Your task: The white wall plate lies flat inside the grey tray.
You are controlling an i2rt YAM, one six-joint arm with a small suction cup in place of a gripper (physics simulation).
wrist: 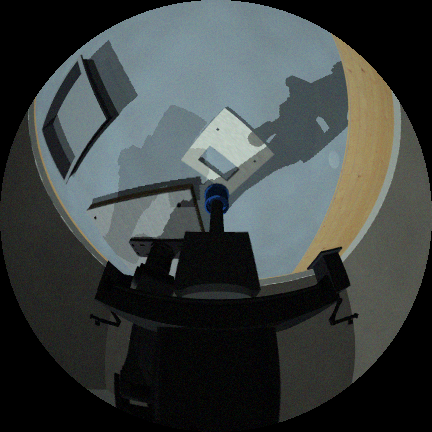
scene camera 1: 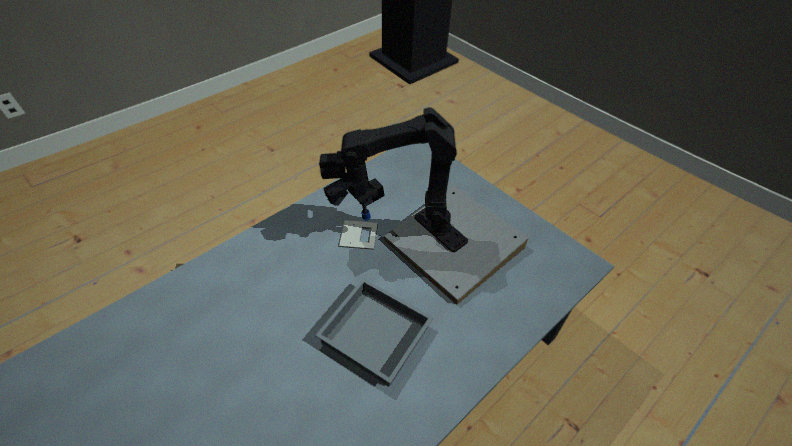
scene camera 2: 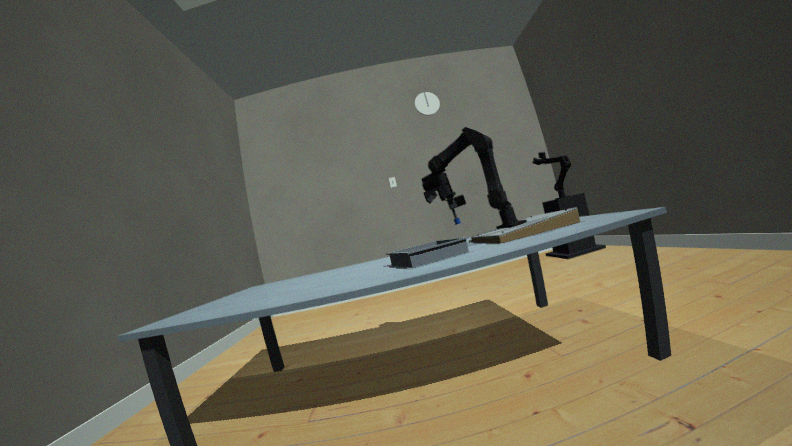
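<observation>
The white wall plate, with a rectangular opening and small holes, lies flat on the blue-grey table, outside the tray and beside the arm's base board. The grey tray stands on the table in front of the base board; its inside shows bare floor. My suction gripper, a small blue cup on a thin rod, hangs above the table close to the plate's edge, apart from it. It is open and carries nothing. The plate cannot be made out in scene camera 2.
The arm stands on a tilted-looking board with wooden edges, right beside the wall plate. The table has an edge beyond the plate. A black pedestal stands on the floor behind the table.
</observation>
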